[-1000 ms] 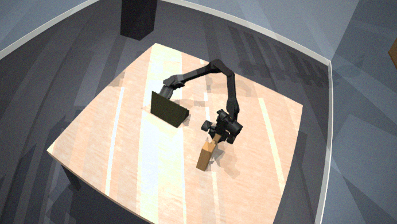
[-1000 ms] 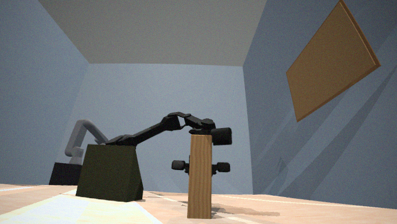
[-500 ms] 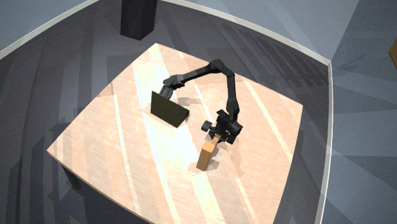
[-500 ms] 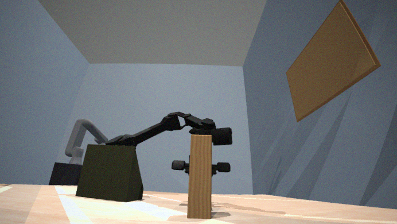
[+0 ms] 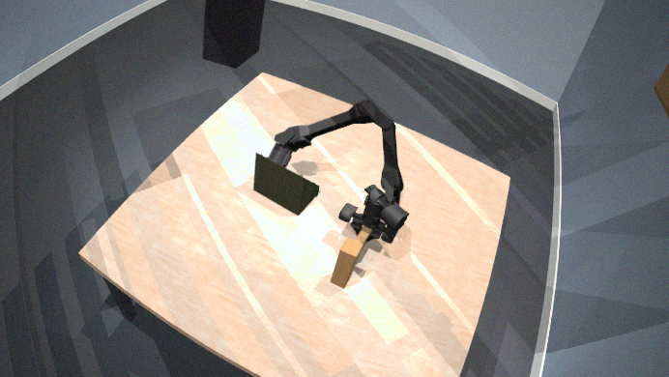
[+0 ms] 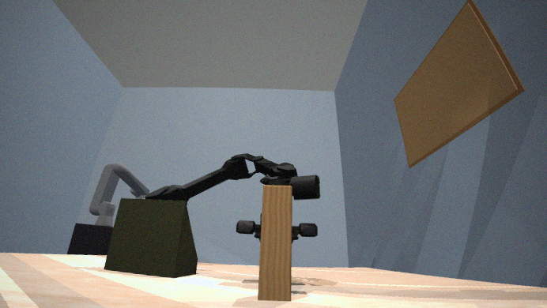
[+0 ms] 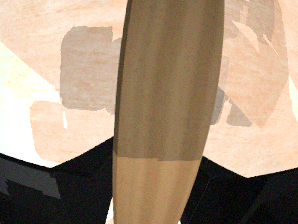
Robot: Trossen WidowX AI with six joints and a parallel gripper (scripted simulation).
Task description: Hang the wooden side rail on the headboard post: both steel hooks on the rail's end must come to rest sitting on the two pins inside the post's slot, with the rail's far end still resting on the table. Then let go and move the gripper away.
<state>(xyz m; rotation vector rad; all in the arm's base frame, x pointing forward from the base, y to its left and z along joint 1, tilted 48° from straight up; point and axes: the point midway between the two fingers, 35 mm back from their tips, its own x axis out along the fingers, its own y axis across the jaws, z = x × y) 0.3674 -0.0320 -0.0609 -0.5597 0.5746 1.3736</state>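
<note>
Right now the wooden headboard post is 160 mm to the right of my gripper tip, 40 mm above it and 10 mm behind it.
</note>
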